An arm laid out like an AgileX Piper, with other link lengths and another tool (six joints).
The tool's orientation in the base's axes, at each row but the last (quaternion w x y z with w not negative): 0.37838 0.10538 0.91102 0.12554; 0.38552 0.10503 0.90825 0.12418; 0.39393 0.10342 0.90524 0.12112; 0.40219 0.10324 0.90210 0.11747; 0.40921 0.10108 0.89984 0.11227; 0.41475 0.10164 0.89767 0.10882
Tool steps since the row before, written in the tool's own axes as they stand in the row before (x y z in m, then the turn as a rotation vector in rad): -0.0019 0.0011 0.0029 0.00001 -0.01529 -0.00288; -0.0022 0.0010 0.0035 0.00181 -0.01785 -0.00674; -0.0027 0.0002 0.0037 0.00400 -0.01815 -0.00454; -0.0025 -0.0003 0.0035 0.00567 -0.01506 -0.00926; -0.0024 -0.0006 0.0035 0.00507 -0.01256 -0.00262; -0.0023 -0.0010 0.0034 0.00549 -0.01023 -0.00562
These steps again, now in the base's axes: 0.0035 0.0009 -0.0004 -0.00355 -0.01489 -0.00276; 0.0041 0.0008 -0.0006 -0.00782 -0.01736 -0.00216; 0.0046 -0.0001 -0.0005 -0.00769 -0.01672 -0.00521; 0.0042 -0.0005 -0.0006 -0.01204 -0.01393 -0.00241; 0.0042 -0.0008 -0.0007 -0.00639 -0.01091 -0.00552; 0.0040 -0.0012 -0.0008 -0.00874 -0.00890 -0.00327
